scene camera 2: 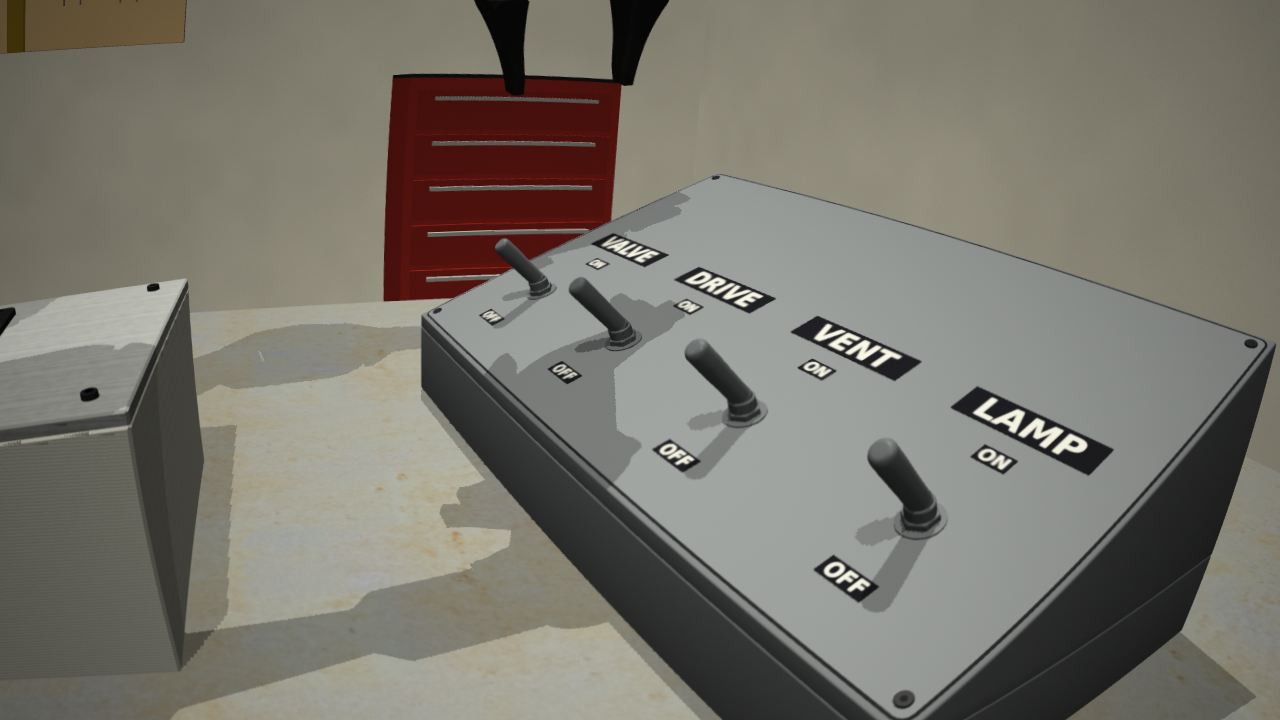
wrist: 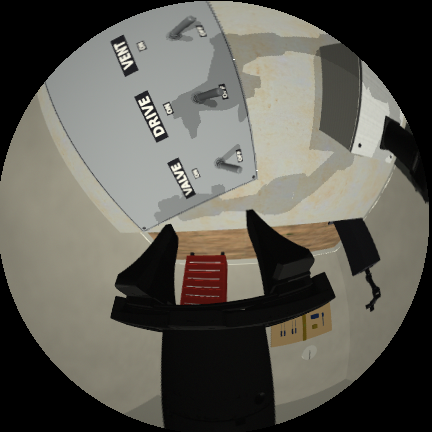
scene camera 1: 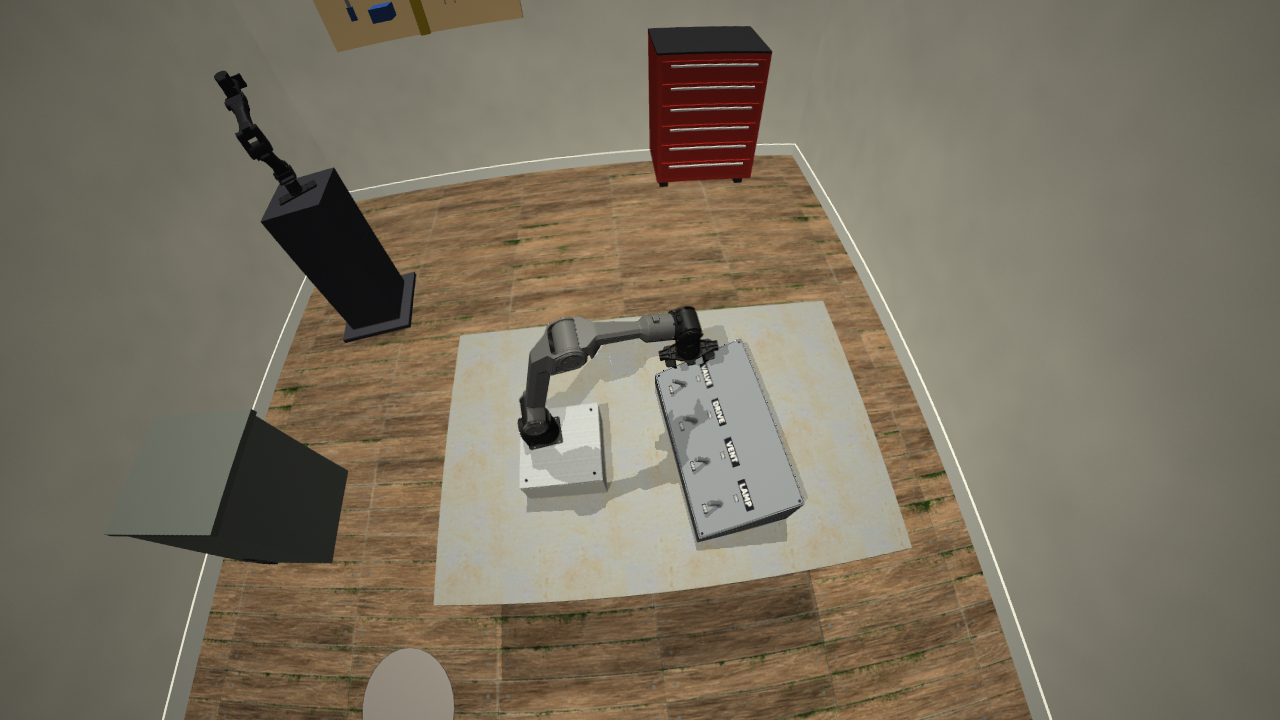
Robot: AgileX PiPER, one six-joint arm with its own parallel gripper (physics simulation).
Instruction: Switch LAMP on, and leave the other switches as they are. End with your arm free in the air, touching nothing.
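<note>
The grey sloped switch box (scene camera 1: 760, 429) (scene camera 2: 895, 268) (wrist: 100, 115) carries several levers. The LAMP lever (scene camera 1: 713, 506) (scene camera 2: 900, 479) is at the near end and leans to its OFF side. The VENT lever (scene camera 1: 699, 462) (scene camera 2: 720, 380) (wrist: 182, 27), DRIVE lever (scene camera 1: 688, 420) (scene camera 2: 601, 311) (wrist: 207, 95) and VALVE lever (scene camera 1: 678, 385) (scene camera 2: 523, 266) (wrist: 229, 166) also lean to OFF. My gripper (scene camera 1: 688, 356) (scene camera 2: 570, 87) (wrist: 209, 224) is open and empty, in the air above the box's far VALVE end, away from LAMP. LAMP does not show in the wrist view.
The white base block (scene camera 1: 562, 470) (scene camera 2: 80, 537) stands left of the box on the pale mat (scene camera 1: 501, 555). A red drawer cabinet (scene camera 1: 707, 116) (scene camera 2: 501, 165) (wrist: 205, 280) stands at the back. A black pedestal (scene camera 1: 335, 250) with another arm stands at the back left.
</note>
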